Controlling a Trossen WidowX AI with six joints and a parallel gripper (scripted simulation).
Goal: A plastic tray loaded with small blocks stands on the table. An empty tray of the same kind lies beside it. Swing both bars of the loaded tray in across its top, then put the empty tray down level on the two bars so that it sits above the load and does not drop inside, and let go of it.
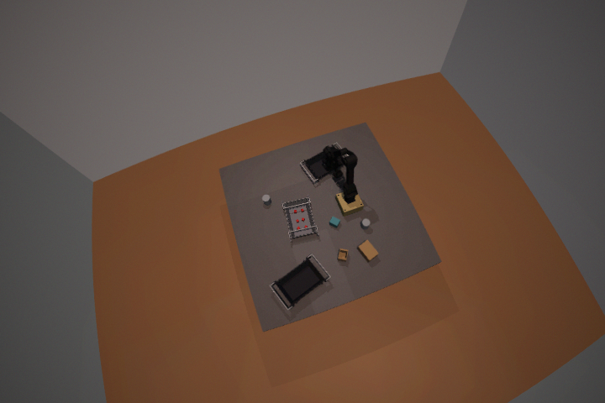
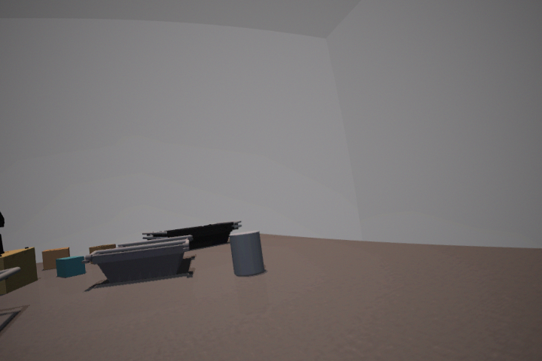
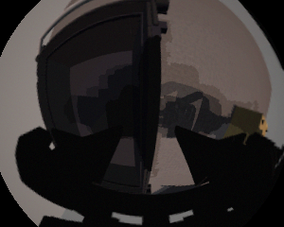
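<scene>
My gripper tip is now 9 cm to the left of the black tray, 3 cm below it and 1 cm short of it. Round my gripper tip: tan box (60 cm to the left, 24 cm ahead); teal block (36 cm to the left, 18 cm ahead, 1 cm above); flat tan block (65 cm to the left, 8 cm ahead, 2 cm above).
</scene>
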